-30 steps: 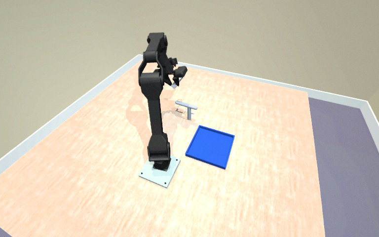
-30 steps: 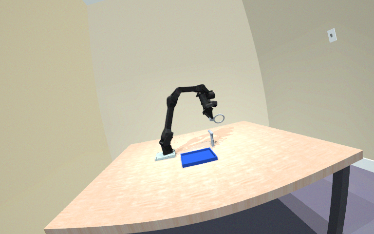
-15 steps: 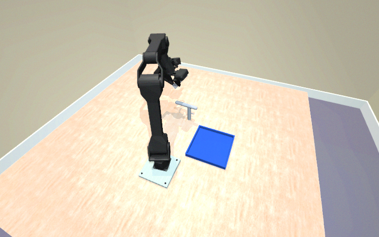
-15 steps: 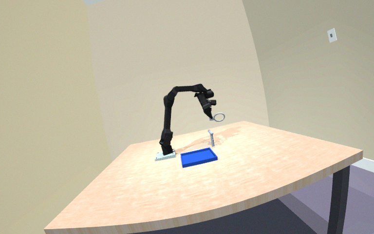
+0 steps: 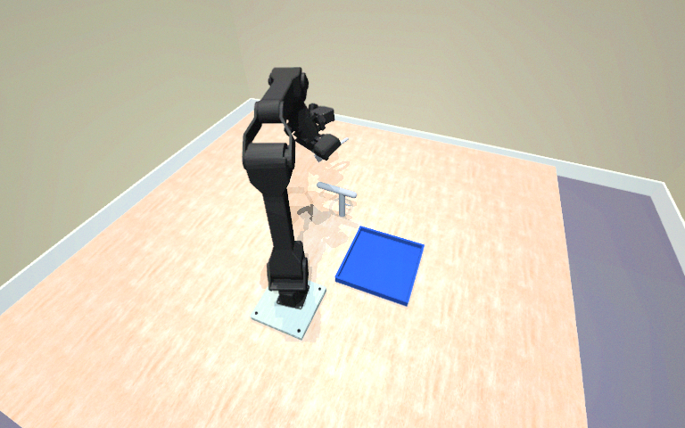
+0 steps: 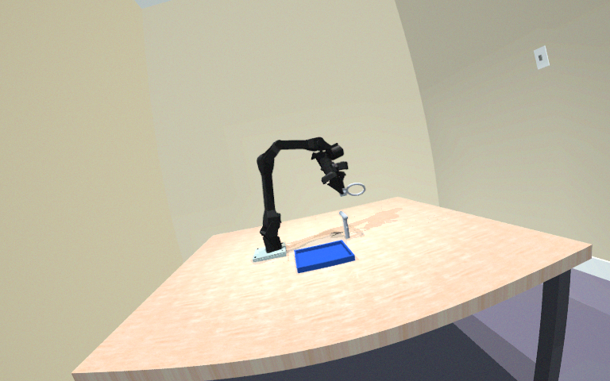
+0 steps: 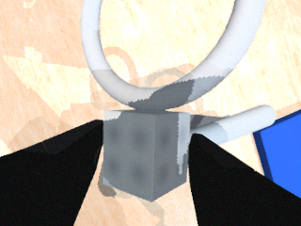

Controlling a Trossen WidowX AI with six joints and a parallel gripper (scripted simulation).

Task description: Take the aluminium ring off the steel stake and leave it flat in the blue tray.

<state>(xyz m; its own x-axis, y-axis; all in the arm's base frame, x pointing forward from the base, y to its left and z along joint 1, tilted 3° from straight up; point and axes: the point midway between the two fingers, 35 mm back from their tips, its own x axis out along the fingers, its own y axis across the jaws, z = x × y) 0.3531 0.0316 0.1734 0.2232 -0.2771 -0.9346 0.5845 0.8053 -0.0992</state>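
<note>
My gripper tip is 4 cm short of the aluminium ring, 2 cm to the left of it and 1 cm below it. Round my gripper tip: blue tray 20 cm behind, 22 cm to the right, 17 cm below.
</note>
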